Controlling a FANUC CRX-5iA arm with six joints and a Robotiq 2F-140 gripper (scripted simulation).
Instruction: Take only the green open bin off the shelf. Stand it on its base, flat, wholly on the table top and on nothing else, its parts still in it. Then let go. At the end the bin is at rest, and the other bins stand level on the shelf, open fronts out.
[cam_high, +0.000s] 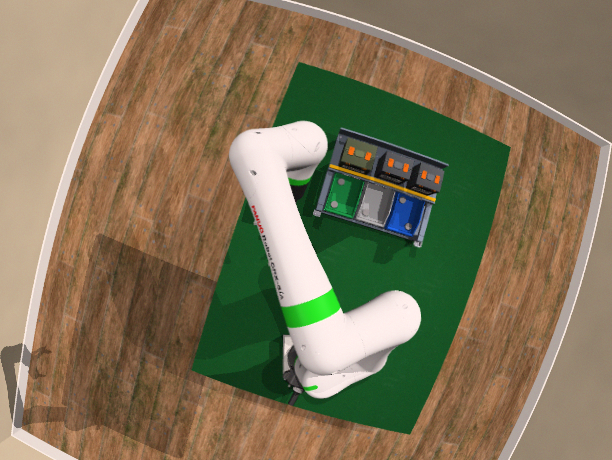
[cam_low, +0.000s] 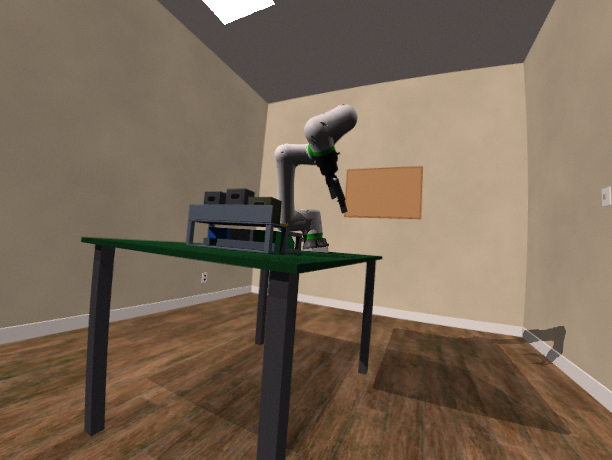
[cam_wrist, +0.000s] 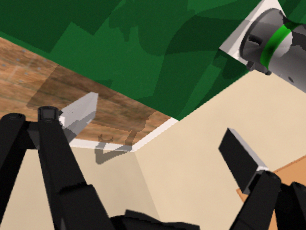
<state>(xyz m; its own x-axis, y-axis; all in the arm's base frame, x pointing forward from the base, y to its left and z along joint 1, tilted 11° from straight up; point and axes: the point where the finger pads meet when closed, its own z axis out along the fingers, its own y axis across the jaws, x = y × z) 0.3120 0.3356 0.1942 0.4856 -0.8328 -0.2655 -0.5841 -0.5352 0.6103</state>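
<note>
Right now the green open bin is 26 cm ahead of my hand, 15 cm to the right of it and 20 cm below it. Round my hand: grey bin 28 cm ahead, 26 cm to the right, 20 cm below; blue bin 30 cm ahead, 37 cm to the right, 20 cm below.
</note>
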